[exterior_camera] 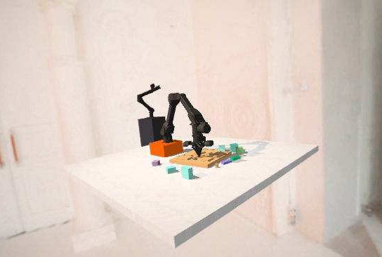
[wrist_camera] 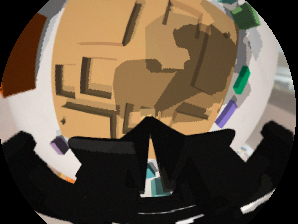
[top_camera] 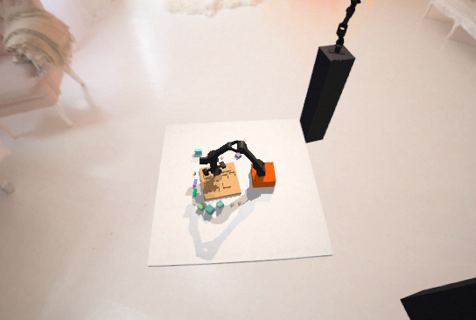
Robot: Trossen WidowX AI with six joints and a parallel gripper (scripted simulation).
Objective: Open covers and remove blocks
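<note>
Right now my gripper tip is 20 mm past the tan puzzle board, 40 mm to the right of it and 10 mm above it. Round my gripper tip: purple bar 170 mm ahead, 30 mm to the left, 20 mm below; then green bar 190 mm ahead, 110 mm to the left, 20 mm below; then purple block 240 mm behind, 150 mm to the right, 20 mm below.
</note>
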